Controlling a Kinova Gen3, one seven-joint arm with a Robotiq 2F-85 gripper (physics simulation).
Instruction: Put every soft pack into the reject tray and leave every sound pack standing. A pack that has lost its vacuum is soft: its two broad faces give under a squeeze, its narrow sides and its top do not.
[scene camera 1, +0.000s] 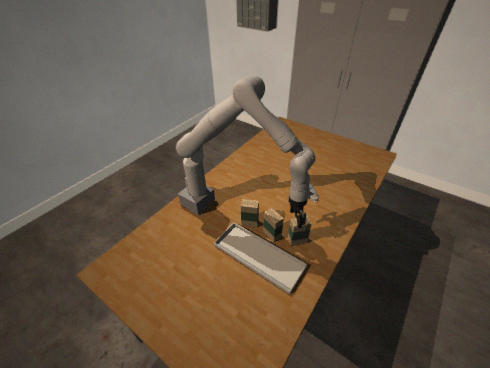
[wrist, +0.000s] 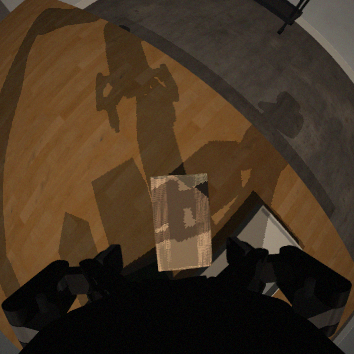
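Three tan packs with dark green bands stand upright in a row: the left pack, the middle pack and the right pack. My gripper is open, pointing down at the top of the right pack. In the wrist view that pack's top lies between and a little ahead of the fingertips, its two long sides facing the fingers, with a gap on each side. The long, shallow reject tray lies in front of the row, with no pack in it.
The wooden table carries the arm's grey base at its left edge. The table's right edge runs beyond the right pack. The middle pack stands close beside the right one. Shadows of the arm and packs fall across the table.
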